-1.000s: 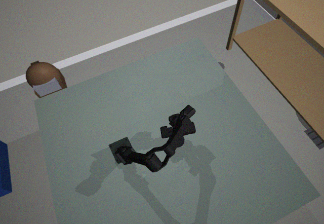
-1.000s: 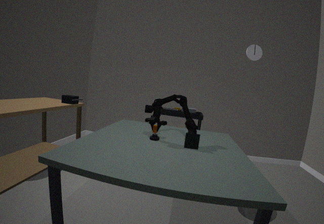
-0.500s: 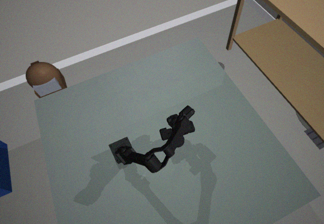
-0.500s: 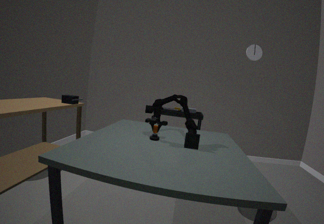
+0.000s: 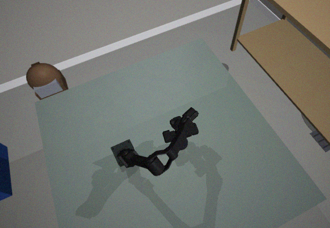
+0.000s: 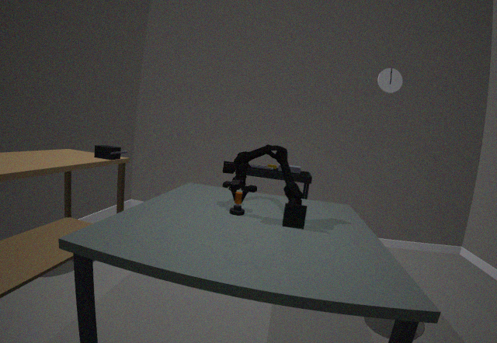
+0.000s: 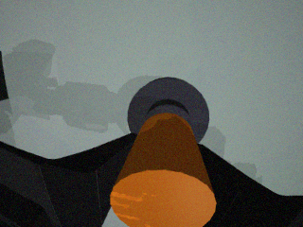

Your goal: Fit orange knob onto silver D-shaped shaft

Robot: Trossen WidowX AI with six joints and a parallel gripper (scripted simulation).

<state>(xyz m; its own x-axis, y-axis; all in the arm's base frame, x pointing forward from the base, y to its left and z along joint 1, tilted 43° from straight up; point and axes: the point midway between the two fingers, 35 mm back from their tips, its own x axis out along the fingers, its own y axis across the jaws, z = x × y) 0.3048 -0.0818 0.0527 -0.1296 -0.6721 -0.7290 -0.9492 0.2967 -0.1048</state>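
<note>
Right now my gripper tip is 30 mm below the orange knob. The rest, counted from my gripper tip: dark round pedestal 40 mm below.
</note>
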